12 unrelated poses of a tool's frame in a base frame.
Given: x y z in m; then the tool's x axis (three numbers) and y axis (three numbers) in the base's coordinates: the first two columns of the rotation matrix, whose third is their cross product.
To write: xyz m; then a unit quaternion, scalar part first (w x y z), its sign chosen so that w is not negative. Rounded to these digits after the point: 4 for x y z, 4 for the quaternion.
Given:
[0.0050 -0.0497 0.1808 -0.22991 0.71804 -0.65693 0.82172 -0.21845 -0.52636]
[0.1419 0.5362 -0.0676 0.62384 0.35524 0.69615 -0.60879 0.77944 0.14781]
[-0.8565 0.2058 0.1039 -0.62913 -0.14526 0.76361 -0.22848 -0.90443 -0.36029]
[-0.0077 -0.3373 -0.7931 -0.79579 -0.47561 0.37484 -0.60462 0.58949 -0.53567]
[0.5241 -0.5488 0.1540 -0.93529 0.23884 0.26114 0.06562 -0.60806 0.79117]
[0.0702 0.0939 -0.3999 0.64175 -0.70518 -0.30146 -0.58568 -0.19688 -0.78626]
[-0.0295 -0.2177 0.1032 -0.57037 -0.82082 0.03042 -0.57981 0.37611 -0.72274]
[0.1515 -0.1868 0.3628 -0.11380 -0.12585 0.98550 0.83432 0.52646 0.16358]
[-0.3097 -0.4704 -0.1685 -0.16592 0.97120 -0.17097 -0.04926 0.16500 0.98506]
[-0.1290 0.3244 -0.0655 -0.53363 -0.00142 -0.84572 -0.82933 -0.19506 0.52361]
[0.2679 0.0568 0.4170 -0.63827 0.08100 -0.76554 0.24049 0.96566 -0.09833]
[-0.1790 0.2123 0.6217 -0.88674 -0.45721 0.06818 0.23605 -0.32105 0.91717]
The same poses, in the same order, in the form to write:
[0.0050 -0.0497 0.1808 0.0544 0.6181 0.6227 -0.4766]
[0.1419 0.5362 -0.0676 0.8812 0.1883 -0.3366 0.2735]
[-0.8565 0.2058 0.1039 0.0238 0.4300 -0.2173 0.8760]
[-0.0077 -0.3373 -0.7931 0.0962 0.3047 -0.8863 0.3353]
[0.5241 -0.5488 0.1540 0.0492 0.1730 0.4399 0.8798]
[0.0702 0.0939 -0.3999 0.4758 -0.7710 0.4185 -0.0628]
[-0.0295 -0.2177 0.1032 0.1698 -0.4313 0.8119 -0.3549]
[0.1515 -0.1868 0.3628 0.6037 -0.2805 -0.6315 -0.3976]
[-0.3097 -0.4704 -0.1685 0.5049 0.4027 0.5724 0.5053]
[-0.1290 0.3244 -0.0655 0.3059 -0.3737 0.5558 0.6767]
[0.2679 0.0568 0.4170 0.4158 0.0893 0.9000 -0.0959]
[-0.1790 0.2123 0.6217 0.2150 0.1021 -0.5415 -0.8063]

